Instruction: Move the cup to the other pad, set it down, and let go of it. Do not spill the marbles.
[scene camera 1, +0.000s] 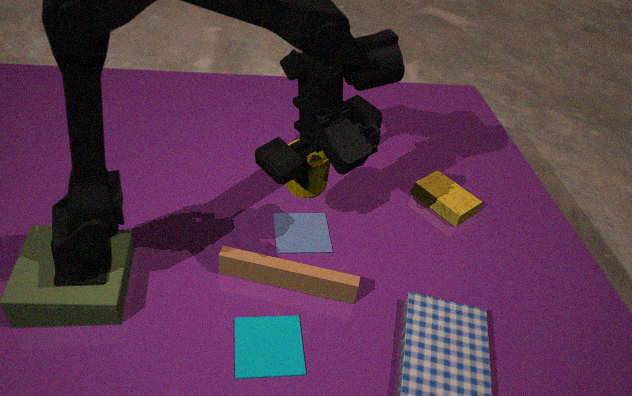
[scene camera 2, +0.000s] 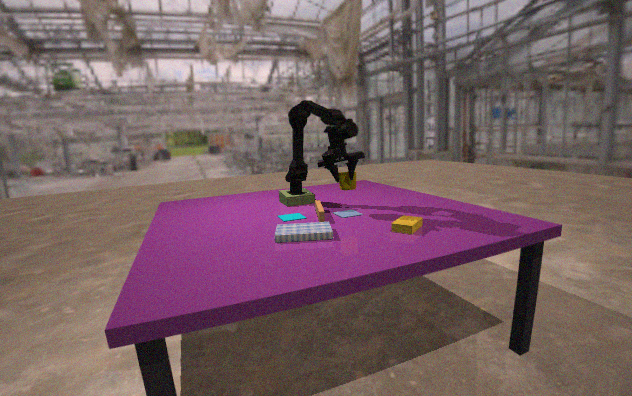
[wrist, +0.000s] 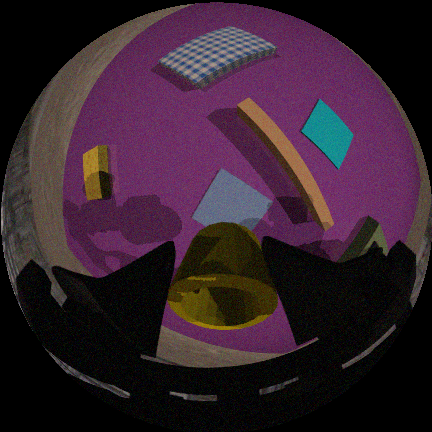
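Where they show: gripper, fingertip midpoint: (scene camera 1: 320, 178) (scene camera 2: 344, 181) (wrist: 218, 245); arm's base at its link origin: (scene camera 1: 82, 267) (scene camera 2: 296, 193).
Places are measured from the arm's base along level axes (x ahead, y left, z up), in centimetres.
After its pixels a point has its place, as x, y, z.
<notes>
My gripper (scene camera 1: 314, 166) @(34.4, 6.3, 8.8) (scene camera 2: 344, 179) @(34.4, 6.3, 8.8) (wrist: 218, 245) @(34.4, 6.3, 8.8) is shut on the yellow cup (scene camera 1: 317, 181) @(33.7, 5.6, 8.8) (scene camera 2: 348, 183) @(35.8, 7.2, 8.0) (wrist: 225, 262) @(34.0, 5.6, 11.2), one finger on each side. It holds the cup upright, or nearly so, well above the table. The wrist view looks into the cup's mouth; no marbles can be made out in its shadowed inside. The blue-grey pad (scene camera 1: 306, 237) @(33.7, 6.6, -4.5) (scene camera 2: 347, 214) @(34.9, 6.9, -4.6) (wrist: 232, 197) @(33.9, 6.2, -4.5) lies flat on the table below the cup's height. The cyan pad (scene camera 1: 269, 346) @(24.5, -13.1, -4.5) (scene camera 2: 292, 217) @(25.8, -13.1, -4.6) (wrist: 328, 134) @(24.7, -11.8, -4.6) lies flat on the other side of the wooden bar.
The wooden bar (scene camera 1: 289, 275) @(28.7, -3.4, -1.6) (scene camera 2: 320, 211) @(38.2, -6.8, -0.6) (wrist: 292, 160) @(29.9, -2.6, -0.6) stands between the two pads. A yellow block (scene camera 1: 448, 197) @(61.6, 11.6, -1.9) (scene camera 2: 407, 225) @(66.5, 9.2, -2.1) (wrist: 95, 170) @(60.3, 11.7, -1.9) and a blue-and-white checked block (scene camera 1: 446, 345) @(48.6, -17.7, -2.4) (scene camera 2: 304, 232) @(53.1, -20.4, -2.4) (wrist: 217, 54) @(46.5, -15.5, -2.4) lie on the purple table. The arm's green base (scene camera 1: 65, 314) @(-1.8, -6.2, -2.1) (scene camera 2: 297, 200) @(5.3, -1.7, -2.5) is also there.
</notes>
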